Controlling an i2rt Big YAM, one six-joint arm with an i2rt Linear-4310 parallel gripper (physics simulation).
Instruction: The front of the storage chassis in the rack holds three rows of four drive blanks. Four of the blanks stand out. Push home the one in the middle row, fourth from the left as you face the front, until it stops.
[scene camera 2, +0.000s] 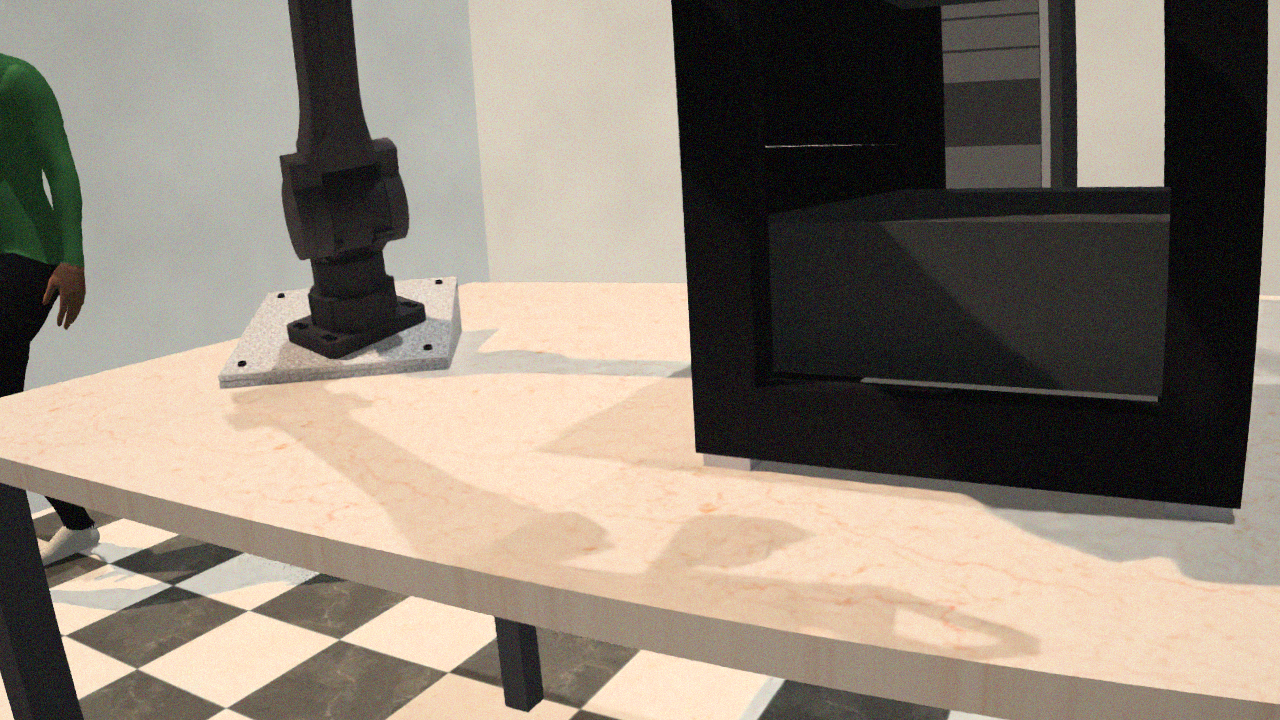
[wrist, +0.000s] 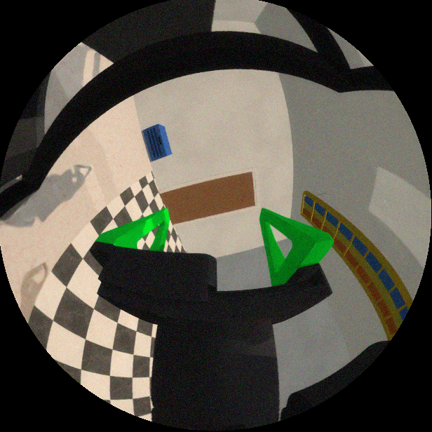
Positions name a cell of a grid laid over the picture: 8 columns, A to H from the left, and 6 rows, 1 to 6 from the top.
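Scene:
You'd find the gripper in the wrist view (D3), but in scene camera 2 it's out of frame. There's a black rack too, and that one shows in the wrist view (D1) and also in scene camera 2 (F3).

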